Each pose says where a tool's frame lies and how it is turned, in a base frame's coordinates. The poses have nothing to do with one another.
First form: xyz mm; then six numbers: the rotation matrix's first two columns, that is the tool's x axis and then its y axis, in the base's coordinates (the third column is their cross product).
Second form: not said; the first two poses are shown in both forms.
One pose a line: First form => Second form
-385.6 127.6 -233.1 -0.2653 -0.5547 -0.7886 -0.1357 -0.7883 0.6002 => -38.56 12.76 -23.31; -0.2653 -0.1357 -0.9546; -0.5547 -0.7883 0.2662; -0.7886 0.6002 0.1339
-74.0 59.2 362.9 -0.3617 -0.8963 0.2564 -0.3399 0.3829 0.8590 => -7.40 5.92 36.29; -0.3617 -0.3399 -0.8681; -0.8963 0.3829 0.2235; 0.2564 0.8590 -0.4431
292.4 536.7 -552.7 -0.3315 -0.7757 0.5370 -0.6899 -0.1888 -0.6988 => 29.24 53.67 -55.27; -0.3315 -0.6899 0.6434; -0.7757 -0.1888 -0.6021; 0.5370 -0.6988 -0.4726
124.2 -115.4 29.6 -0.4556 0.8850 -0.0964 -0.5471 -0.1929 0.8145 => 12.42 -11.54 2.96; -0.4556 -0.5471 0.7022; 0.8850 -0.1929 0.4238; -0.0964 0.8145 0.5721
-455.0 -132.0 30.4 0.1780 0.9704 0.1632 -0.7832 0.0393 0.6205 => -45.50 -13.20 3.04; 0.1780 -0.7832 0.5957; 0.9704 0.0393 -0.2383; 0.1632 0.6205 0.7670
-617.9 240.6 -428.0 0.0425 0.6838 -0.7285 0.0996 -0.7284 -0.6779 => -61.79 24.06 -42.80; 0.0425 0.0996 -0.9942; 0.6838 -0.7284 -0.0437; -0.7285 -0.6779 -0.0991
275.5 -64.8 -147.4 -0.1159 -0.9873 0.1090 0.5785 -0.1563 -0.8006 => 27.55 -6.48 -14.74; -0.1159 0.5785 0.8075; -0.9873 -0.1563 -0.0297; 0.1090 -0.8006 0.5893
